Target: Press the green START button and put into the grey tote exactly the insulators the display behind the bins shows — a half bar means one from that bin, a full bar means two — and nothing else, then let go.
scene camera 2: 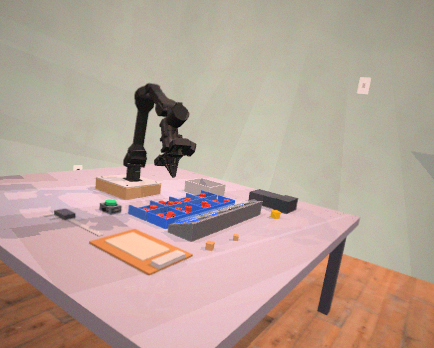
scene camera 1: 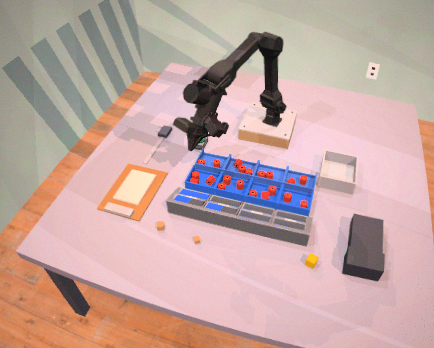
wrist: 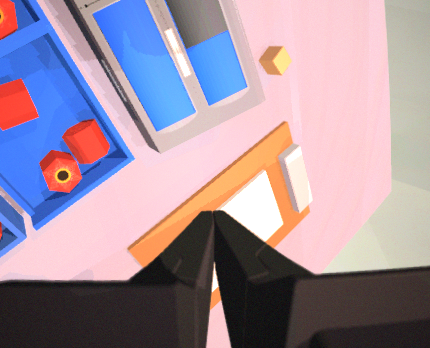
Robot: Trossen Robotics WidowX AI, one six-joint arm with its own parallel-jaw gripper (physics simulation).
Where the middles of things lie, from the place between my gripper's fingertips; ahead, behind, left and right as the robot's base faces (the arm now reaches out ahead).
Scene:
Now: hand 440 mm to the right of the grey tote (scene camera 1: 338, 172), 290 mm past it and 140 mm above it. Also, from my hand: black box (scene camera 1: 364, 258) 600 mm to the left, 140 mm below, 10 mm behind.

